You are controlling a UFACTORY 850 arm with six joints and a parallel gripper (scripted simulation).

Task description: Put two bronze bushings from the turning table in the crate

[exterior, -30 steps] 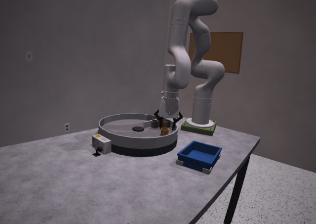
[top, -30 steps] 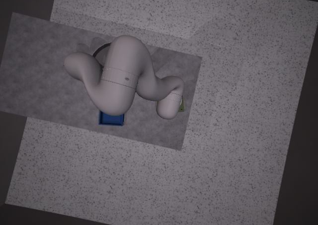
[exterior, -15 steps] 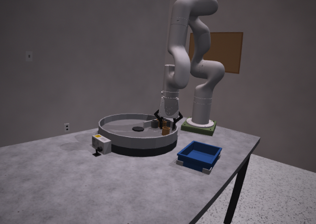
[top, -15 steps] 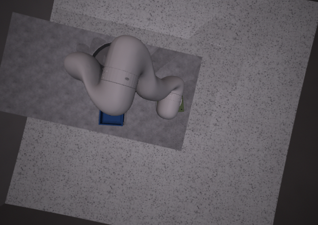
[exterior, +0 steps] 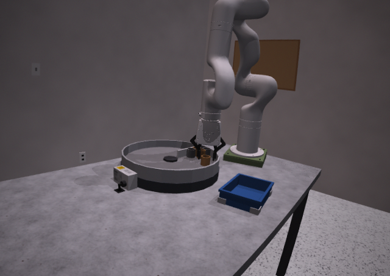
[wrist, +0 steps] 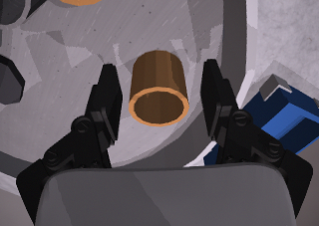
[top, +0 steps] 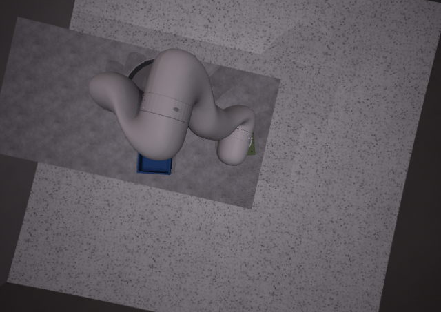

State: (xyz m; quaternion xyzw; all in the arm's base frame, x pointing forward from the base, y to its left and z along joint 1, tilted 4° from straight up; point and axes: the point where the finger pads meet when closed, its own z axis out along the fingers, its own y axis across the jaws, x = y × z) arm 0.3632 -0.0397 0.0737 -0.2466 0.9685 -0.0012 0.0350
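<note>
My gripper is now 23 cm to the right of the blue crate, 7 cm short of it and 7 cm above it. Round my hand: turning table 14 cm to the right, 7 cm ahead, 4 cm below.
</note>
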